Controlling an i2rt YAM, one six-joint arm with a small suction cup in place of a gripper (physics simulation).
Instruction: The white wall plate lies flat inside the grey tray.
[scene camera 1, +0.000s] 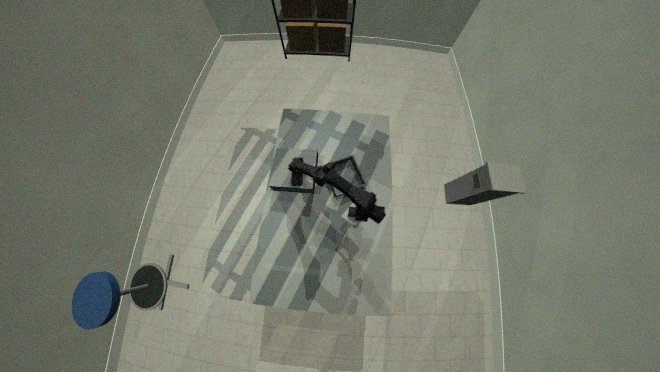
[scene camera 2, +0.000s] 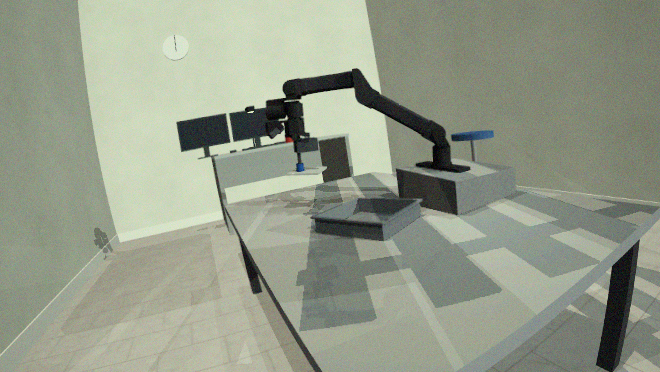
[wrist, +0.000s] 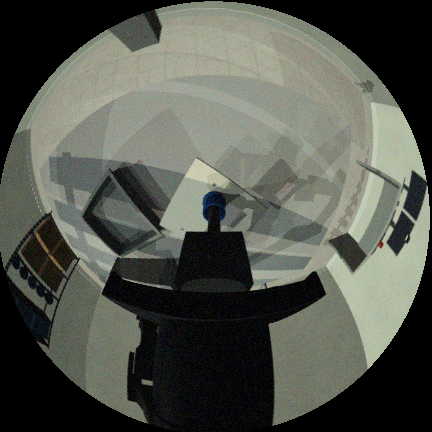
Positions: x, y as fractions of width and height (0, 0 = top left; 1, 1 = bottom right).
My suction cup (wrist: 0.49, 0.46) holds a white wall plate (wrist: 0.43, 0.49), clear of everything else. A tray (scene camera 2: 0.57, 0.59) rests on the table.
The tray is seen too in the wrist view (wrist: 0.27, 0.49).
